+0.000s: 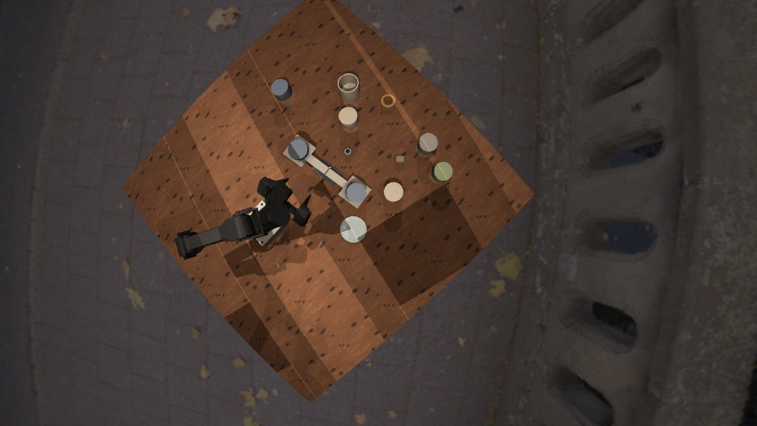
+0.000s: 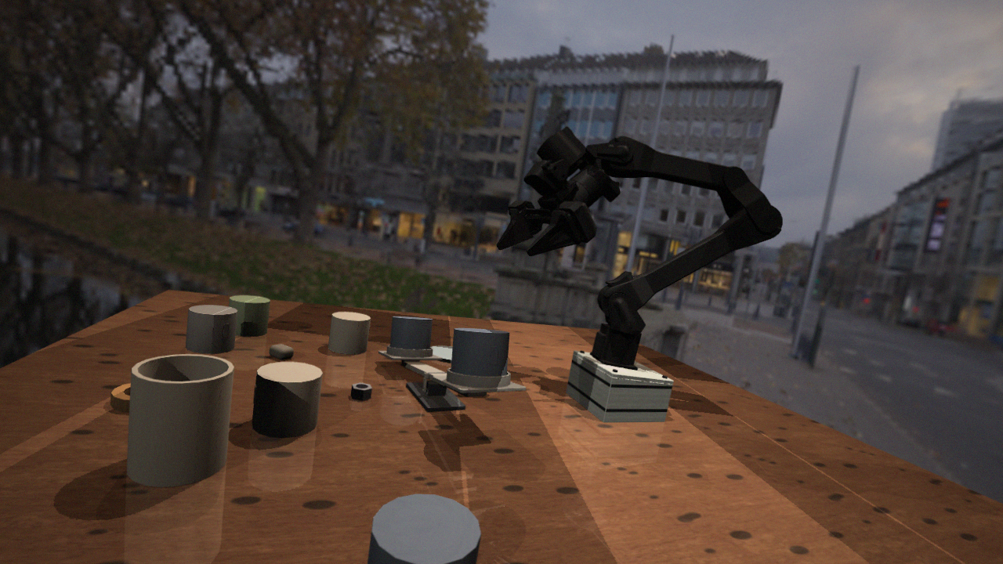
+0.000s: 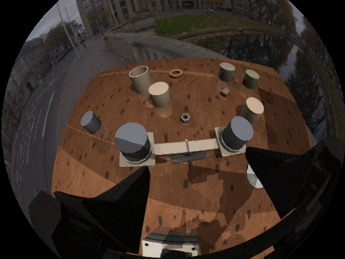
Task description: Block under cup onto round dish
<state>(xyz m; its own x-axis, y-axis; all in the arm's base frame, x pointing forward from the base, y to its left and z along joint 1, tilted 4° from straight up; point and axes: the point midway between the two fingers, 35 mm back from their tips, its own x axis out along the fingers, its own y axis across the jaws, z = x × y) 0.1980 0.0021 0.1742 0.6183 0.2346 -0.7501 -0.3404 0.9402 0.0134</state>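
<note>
My gripper tip is now 14 cm short of the blue-grey cup, 11 cm to the left of it and 18 cm above it. Round my gripper tip: nut 20 cm ahead, 6 cm to the left, 23 cm below; balance 9 cm ahead, 3 cm to the left, 20 cm below; grey block 14 cm ahead, 10 cm to the right, 20 cm below.
</note>
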